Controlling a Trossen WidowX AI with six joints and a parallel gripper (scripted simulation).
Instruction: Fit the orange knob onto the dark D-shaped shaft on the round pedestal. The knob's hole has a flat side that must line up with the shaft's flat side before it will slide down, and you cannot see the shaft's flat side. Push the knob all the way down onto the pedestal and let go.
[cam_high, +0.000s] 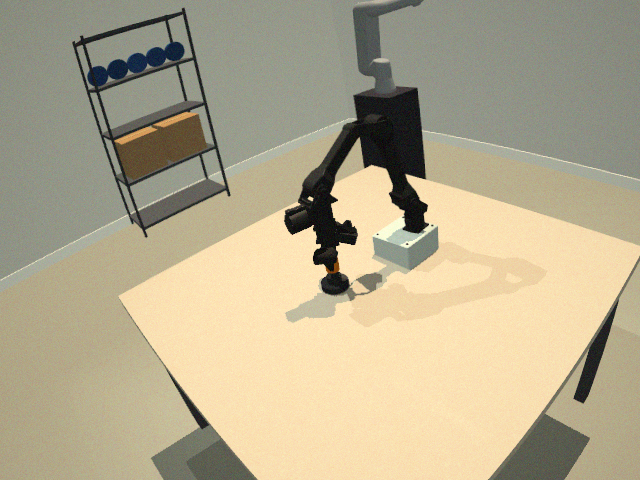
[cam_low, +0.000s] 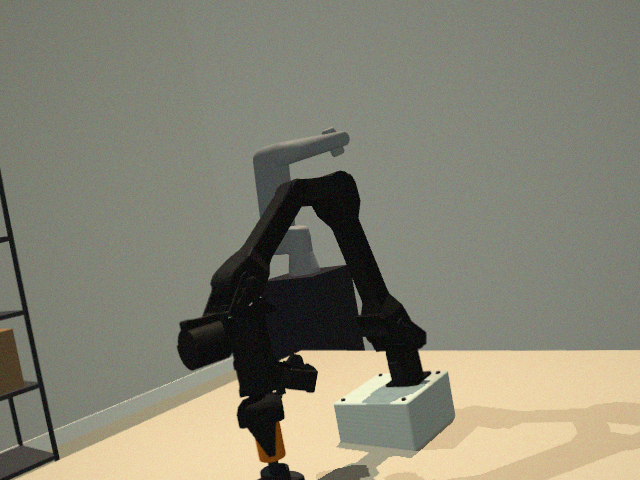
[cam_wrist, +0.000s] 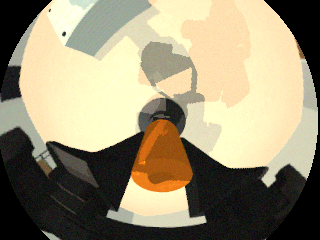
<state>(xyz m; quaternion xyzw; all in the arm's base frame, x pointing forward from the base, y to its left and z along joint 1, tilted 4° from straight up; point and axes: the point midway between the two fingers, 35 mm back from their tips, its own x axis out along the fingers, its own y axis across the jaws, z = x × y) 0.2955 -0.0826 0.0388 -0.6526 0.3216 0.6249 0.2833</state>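
The orange knob lies 2 cm above my gripper tip. Also, from my gripper tip: dark round pedestal: 4 cm below.
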